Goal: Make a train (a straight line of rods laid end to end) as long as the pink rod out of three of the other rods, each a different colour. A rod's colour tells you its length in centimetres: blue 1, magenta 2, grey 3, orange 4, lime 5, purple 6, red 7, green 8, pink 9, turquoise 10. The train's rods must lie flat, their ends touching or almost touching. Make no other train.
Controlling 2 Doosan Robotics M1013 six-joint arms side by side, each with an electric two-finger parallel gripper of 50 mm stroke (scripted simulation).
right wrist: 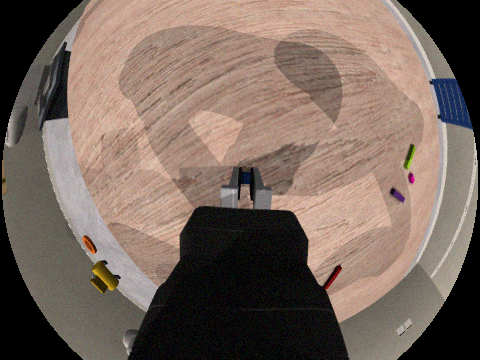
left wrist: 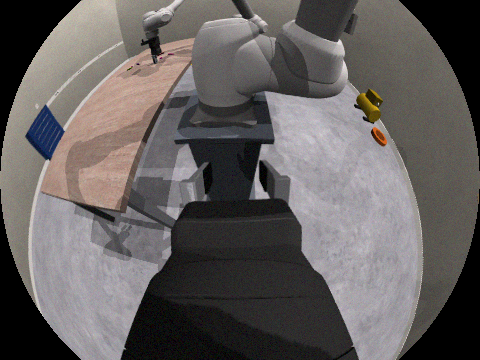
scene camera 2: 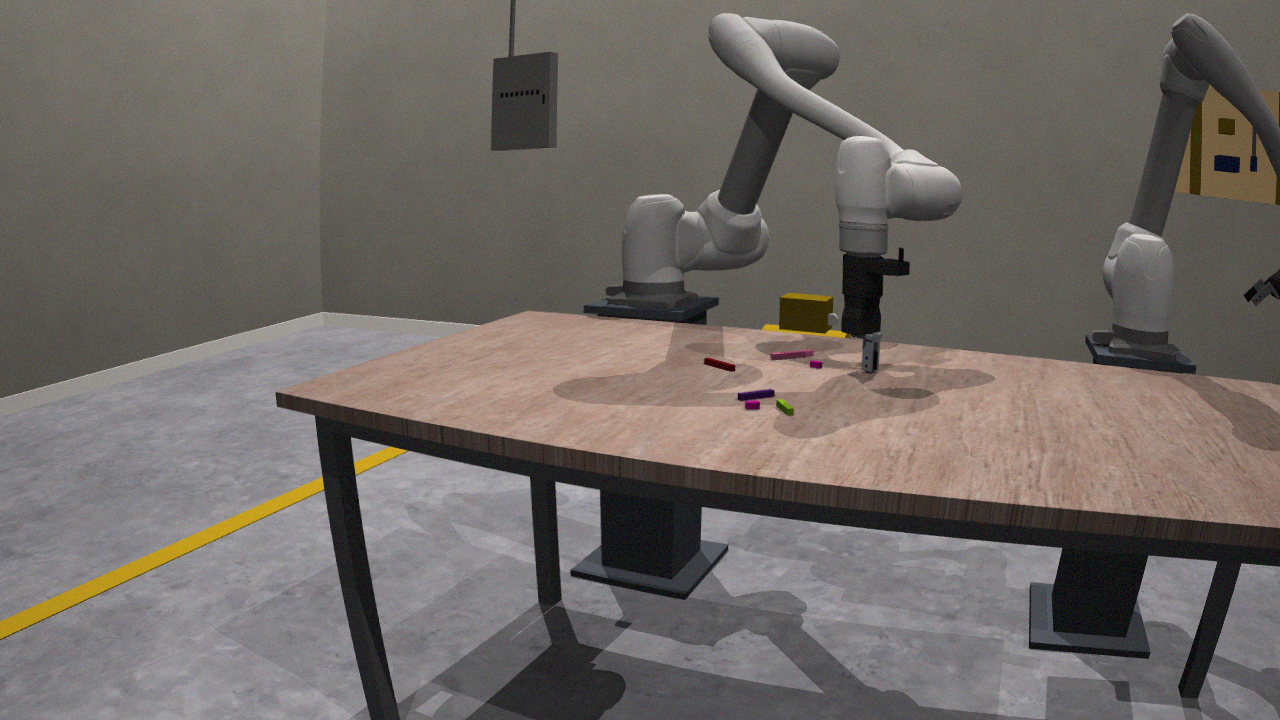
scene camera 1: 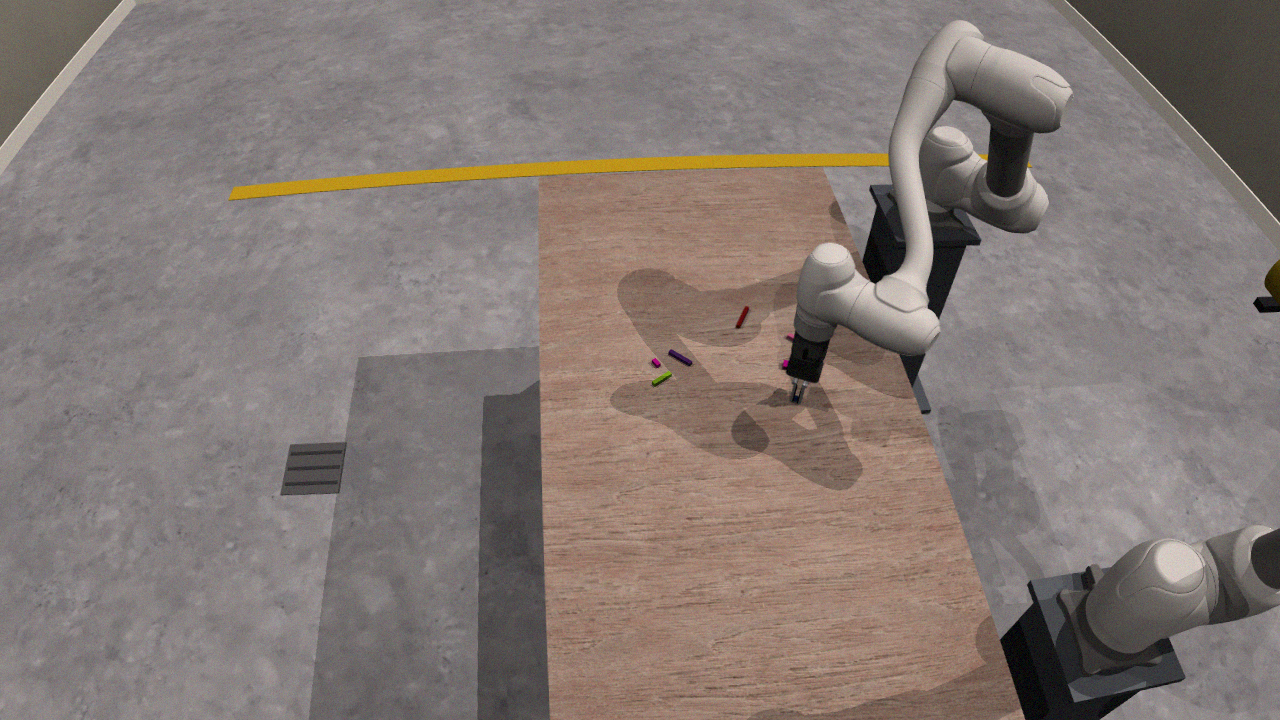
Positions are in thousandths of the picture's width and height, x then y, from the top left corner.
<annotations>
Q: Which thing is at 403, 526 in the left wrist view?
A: My left gripper.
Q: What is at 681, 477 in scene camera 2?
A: My right gripper.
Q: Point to an arm pedestal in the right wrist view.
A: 122, 304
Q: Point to an arm pedestal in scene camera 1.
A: At 689, 358
</annotations>
